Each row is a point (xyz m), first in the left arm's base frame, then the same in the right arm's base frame.
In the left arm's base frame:
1: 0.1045 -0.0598 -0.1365
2: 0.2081 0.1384 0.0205
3: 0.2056 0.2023 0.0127
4: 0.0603 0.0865 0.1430
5: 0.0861 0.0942 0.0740
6: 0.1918 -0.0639 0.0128
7: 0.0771 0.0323 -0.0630
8: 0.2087 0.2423 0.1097
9: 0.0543 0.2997 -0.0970
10: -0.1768 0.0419 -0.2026
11: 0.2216 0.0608 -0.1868
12: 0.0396 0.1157 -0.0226
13: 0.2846 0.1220 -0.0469
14: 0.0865 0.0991 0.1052
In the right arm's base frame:
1: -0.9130 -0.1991 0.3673
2: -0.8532 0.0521 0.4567
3: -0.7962 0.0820 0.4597
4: -0.9424 0.1081 0.2880
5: -0.9014 0.0587 0.3251
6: -1.0120 -0.0713 0.4289
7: -0.8745 -0.0892 0.3344
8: -0.8179 0.1842 0.4496
9: -0.6335 0.0337 0.3347
10: -0.7522 -0.2219 0.1075
11: -0.8033 -0.1599 0.4985
12: -0.8233 -0.0122 0.2963
13: -0.8402 -0.0048 0.5419
14: -0.9148 0.0870 0.3208

